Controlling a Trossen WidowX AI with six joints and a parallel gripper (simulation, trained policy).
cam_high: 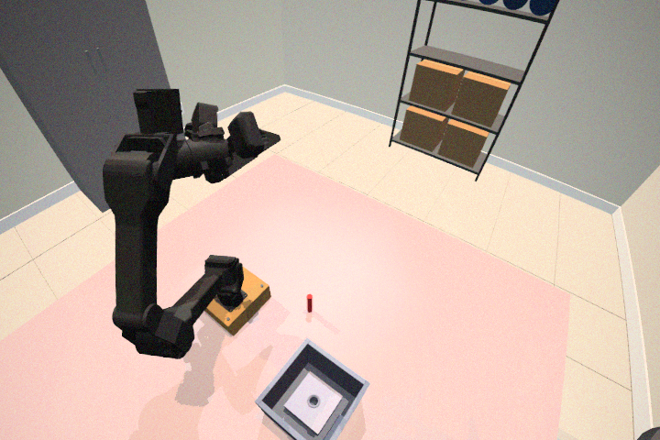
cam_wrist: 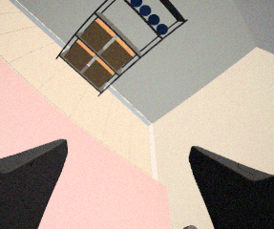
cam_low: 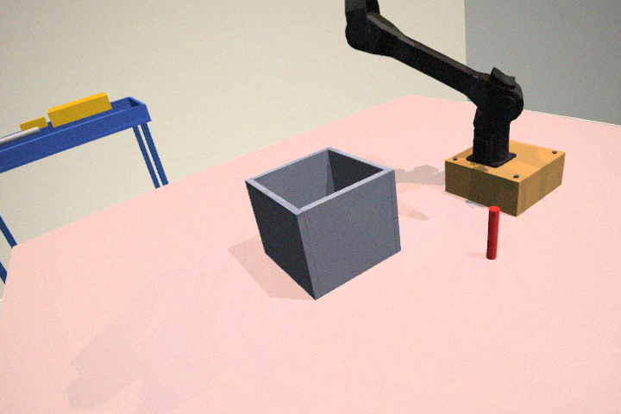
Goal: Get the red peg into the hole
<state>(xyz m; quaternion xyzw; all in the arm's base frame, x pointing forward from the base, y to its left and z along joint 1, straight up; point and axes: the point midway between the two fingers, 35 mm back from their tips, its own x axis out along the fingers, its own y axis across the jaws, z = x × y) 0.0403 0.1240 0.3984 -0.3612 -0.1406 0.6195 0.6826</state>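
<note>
My gripper tip is 13 cm short of the red peg, 4 cm to the left of it and 41 cm above it.
</note>
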